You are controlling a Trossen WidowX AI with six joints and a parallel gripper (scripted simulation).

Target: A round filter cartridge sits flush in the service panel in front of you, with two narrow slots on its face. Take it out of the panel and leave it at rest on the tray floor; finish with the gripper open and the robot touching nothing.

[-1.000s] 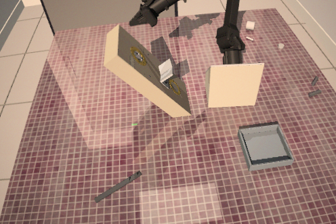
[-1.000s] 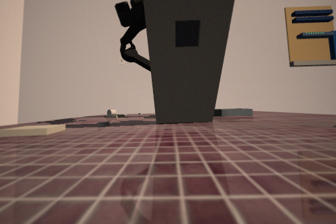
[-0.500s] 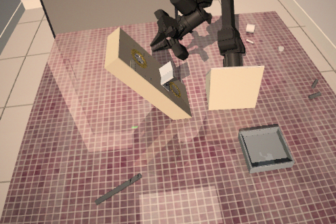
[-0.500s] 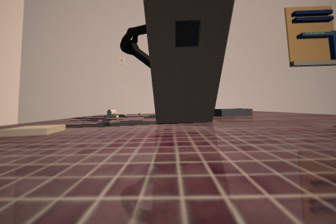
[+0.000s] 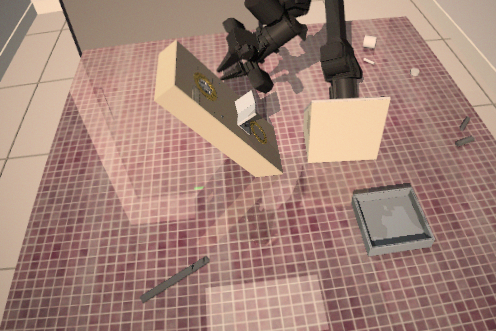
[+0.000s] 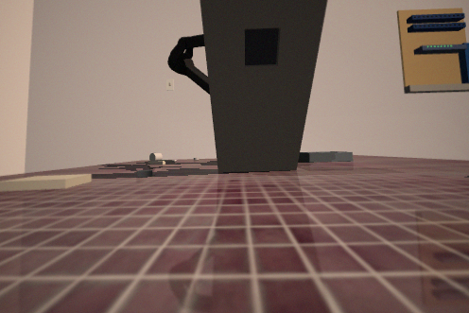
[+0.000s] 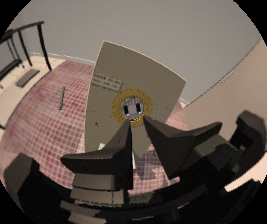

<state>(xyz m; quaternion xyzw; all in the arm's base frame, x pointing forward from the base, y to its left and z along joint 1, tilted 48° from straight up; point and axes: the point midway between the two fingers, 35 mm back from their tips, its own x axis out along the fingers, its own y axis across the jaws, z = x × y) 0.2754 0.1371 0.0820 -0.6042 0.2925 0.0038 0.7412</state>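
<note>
Right now the round filter cartridge is 5 cm ahead of my gripper tip and 4 cm below it. The rest, counted from my gripper tip: beige service panel 11 cm below; then grey tray 39 cm behind, 24 cm to the left, 26 cm below.
</note>
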